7 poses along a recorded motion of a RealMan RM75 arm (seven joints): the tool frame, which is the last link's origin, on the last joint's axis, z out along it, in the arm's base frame.
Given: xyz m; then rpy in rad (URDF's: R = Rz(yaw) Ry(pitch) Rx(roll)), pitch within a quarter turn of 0, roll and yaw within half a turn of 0.
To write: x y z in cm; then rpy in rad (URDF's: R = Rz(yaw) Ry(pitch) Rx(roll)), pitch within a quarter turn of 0, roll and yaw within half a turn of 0. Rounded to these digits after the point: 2 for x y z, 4 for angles.
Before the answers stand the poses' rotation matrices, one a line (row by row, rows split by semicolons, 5 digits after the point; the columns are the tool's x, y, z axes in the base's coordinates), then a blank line. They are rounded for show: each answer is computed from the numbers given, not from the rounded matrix.
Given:
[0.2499, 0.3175, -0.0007, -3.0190, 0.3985, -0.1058]
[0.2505, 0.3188, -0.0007, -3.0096, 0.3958, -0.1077]
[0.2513, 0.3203, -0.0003, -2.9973, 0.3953, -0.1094]
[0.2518, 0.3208, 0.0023, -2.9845, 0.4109, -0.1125]
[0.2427, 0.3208, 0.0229, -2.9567, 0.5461, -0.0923]
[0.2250, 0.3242, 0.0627, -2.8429, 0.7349, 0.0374]
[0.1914, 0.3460, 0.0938, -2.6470, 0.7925, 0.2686]
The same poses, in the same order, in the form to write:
0.91649 -0.15200 -0.37006; -0.09733 -0.98193 0.16227; -0.38804 -0.11270 -0.91473
0.91734 -0.15700 -0.36583; -0.09918 -0.98010 0.17193; -0.38555 -0.12143 -0.91466
0.91736 -0.16309 -0.36311; -0.10076 -0.97765 0.18454; -0.38509 -0.13270 -0.91329
0.91097 -0.17298 -0.37446; -0.10292 -0.97443 0.19975; -0.39943 -0.14342 -0.90547
0.85092 -0.18567 -0.49139; -0.07876 -0.96997 0.23011; -0.51936 -0.15710 -0.83999
0.74138 -0.16144 -0.65138; 0.02774 -0.96243 0.27010; -0.67051 -0.21832 -0.70905
0.67689 -0.09232 -0.73027; 0.18632 -0.93831 0.29132; -0.71211 -0.33325 -0.61793

[24.99, 31.75, -0.07, -3.0190, 0.3985, -0.1058]
[25.05, 31.88, -0.07, -3.0096, 0.3958, -0.1077]
[25.13, 32.03, -0.03, -2.9973, 0.3953, -0.1094]
[25.18, 32.08, 0.23, -2.9845, 0.4109, -0.1125]
[24.27, 32.08, 2.29, -2.9567, 0.5461, -0.0923]
[22.50, 32.42, 6.27, -2.8429, 0.7349, 0.0374]
[19.14, 34.60, 9.38, -2.6470, 0.7925, 0.2686]

